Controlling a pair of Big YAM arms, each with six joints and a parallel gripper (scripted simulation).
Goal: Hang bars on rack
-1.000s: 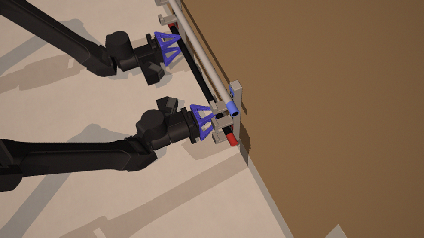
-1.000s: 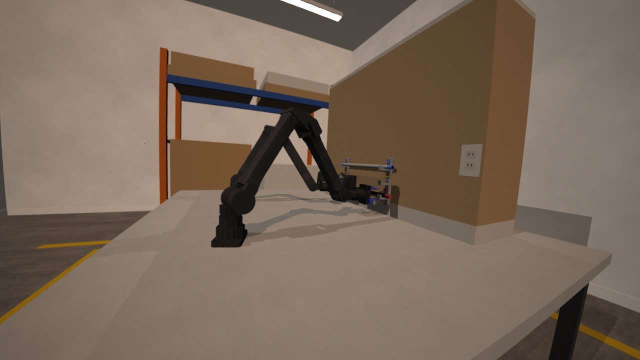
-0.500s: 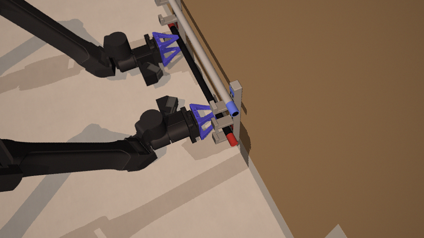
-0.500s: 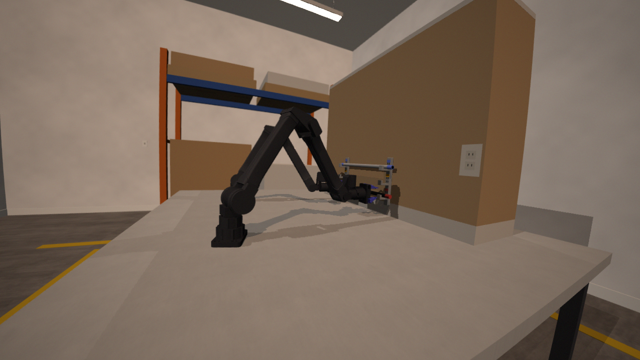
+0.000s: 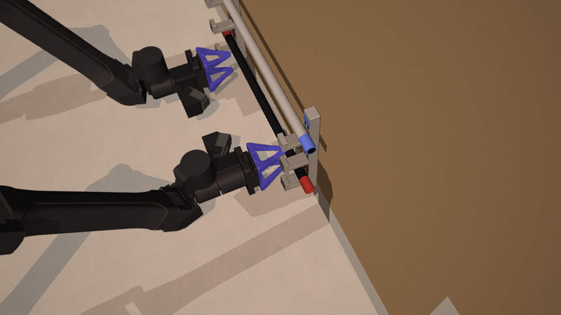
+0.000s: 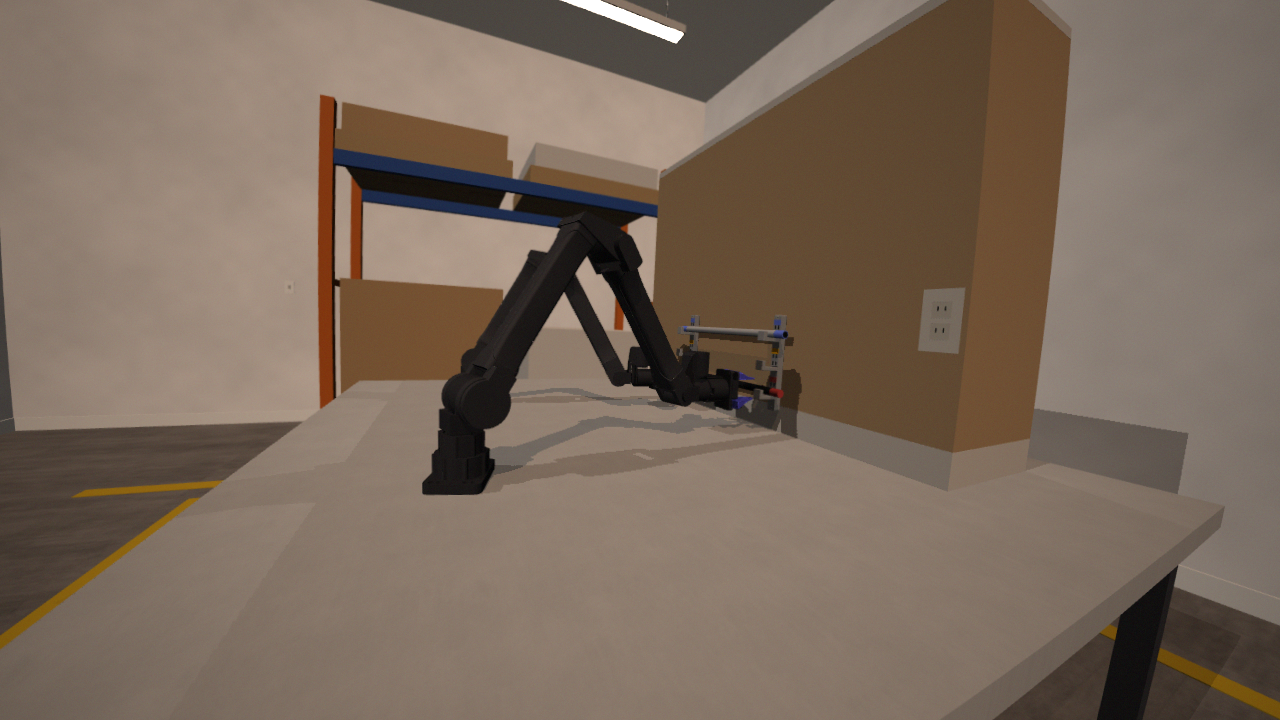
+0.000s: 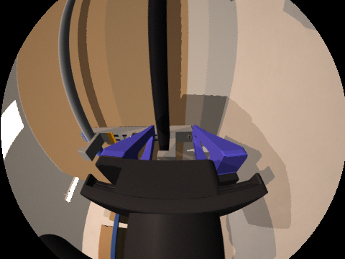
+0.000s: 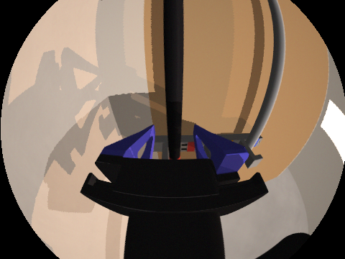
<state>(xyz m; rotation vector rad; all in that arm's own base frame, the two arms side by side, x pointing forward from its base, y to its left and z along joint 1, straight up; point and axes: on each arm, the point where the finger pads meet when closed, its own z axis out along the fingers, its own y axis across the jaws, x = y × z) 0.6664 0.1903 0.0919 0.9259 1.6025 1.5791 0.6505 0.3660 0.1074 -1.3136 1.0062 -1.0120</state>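
Right now the grey skirting strip is 11 cm to the left of my right hand, 7 cm below it and 4 cm ahead of it. Also, from my right hand: brown wall panel: 34 cm above, 19 cm ahead, 12 cm to the left; metal bar: 16 cm to the left, 1 cm ahead.
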